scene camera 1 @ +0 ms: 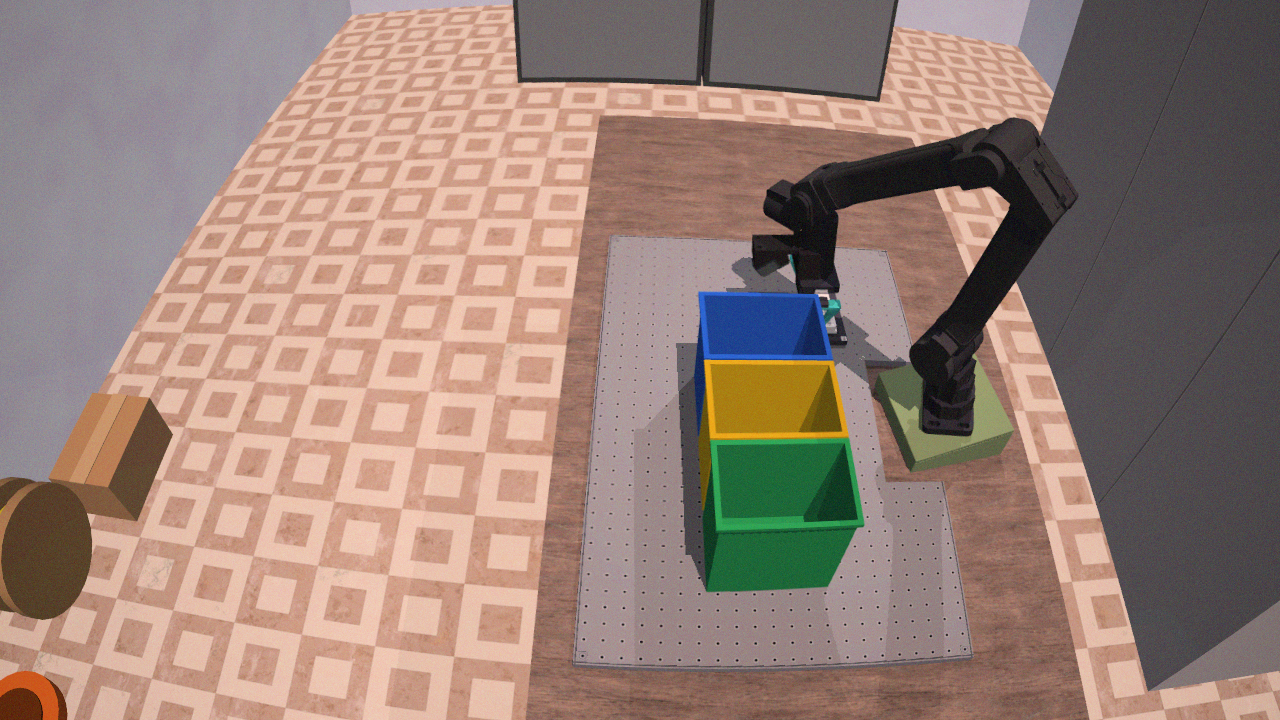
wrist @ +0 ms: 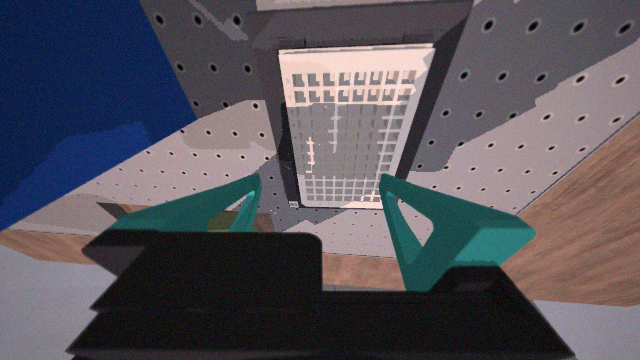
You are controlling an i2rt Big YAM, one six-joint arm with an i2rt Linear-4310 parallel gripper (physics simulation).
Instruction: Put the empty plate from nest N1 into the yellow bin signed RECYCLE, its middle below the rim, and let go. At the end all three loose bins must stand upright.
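Places are measured from the arm's base along level axes (x right, y back, z down), in metres.
Where they show: gripper, fingertip midpoint: [wrist: 320,180]; arm's base, origin of the base link: [scene camera 1: 947,404].
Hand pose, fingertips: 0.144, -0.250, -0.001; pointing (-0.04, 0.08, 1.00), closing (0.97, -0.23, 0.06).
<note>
Each offset is from my fingertips to the centre of the thing, as dx, dy, dz. Level surfaces: height alone.
A white multiwell plate @(+0.015, -0.022, +0.019) [scene camera 1: 829,327] [wrist: 350,120] lies in a dark nest @(+0.015, -0.022, +0.030) [scene camera 1: 838,339] [wrist: 360,21]; a nest number is not readable. My gripper [scene camera 1: 819,300] [wrist: 320,180] is open and empty, above the plate's near end in the wrist view, with its teal fingertips apart toward either side. In the scene view the arm and blue bin partly hide the fingers and plate. The yellow bin @(-0.322, -0.041, -0.052) [scene camera 1: 776,398] stands upright between the upright blue bin @(-0.194, -0.074, -0.052) [scene camera 1: 760,322] [wrist: 75,75] and the upright green bin @(-0.451, -0.007, -0.052) [scene camera 1: 774,559]. The RECYCLE sign does not show.
The bins stand close in a row on a perforated grey board @(dz +0.038) [scene camera 1: 626,573] [wrist: 500,120]. The blue bin's wall is beside the nest. The arm's base stands on a green block [scene camera 1: 902,416] at the right. Cardboard boxes are on the floor at the left.
</note>
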